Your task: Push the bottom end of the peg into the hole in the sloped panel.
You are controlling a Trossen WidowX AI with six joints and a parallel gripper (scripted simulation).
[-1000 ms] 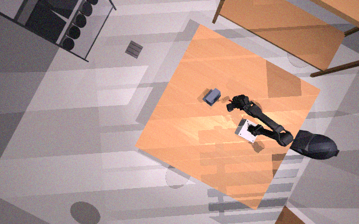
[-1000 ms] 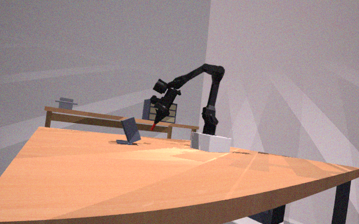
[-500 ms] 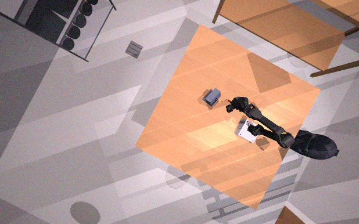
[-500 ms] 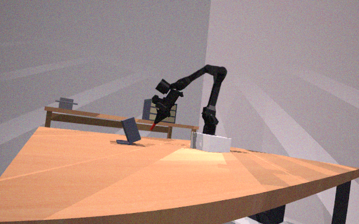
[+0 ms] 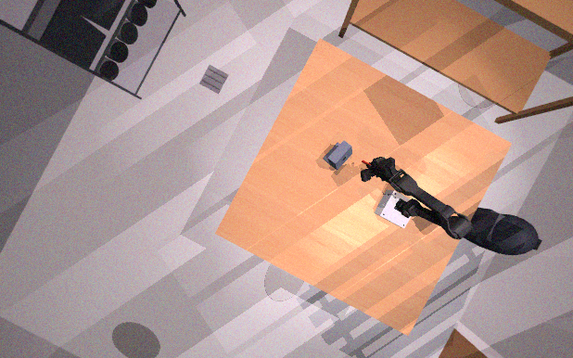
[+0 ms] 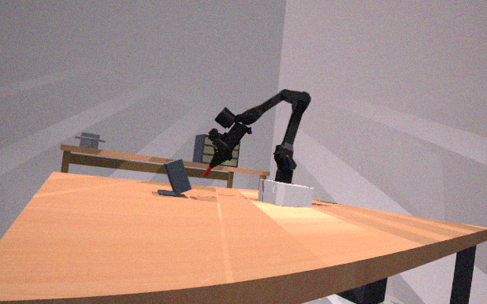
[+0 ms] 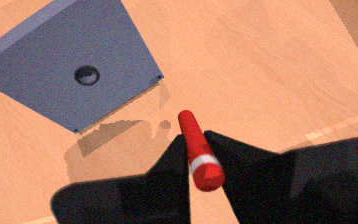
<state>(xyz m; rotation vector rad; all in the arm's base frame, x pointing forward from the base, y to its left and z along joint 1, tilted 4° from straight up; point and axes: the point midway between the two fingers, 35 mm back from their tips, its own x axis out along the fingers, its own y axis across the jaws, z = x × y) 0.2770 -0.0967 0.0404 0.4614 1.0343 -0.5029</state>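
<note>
Now: the sloped panel 14 cm ahead of my gripper tip, 2 cm to the left of it and 4 cm below it. Round my gripper tip: red peg (1 cm behind, 1 cm above).
</note>
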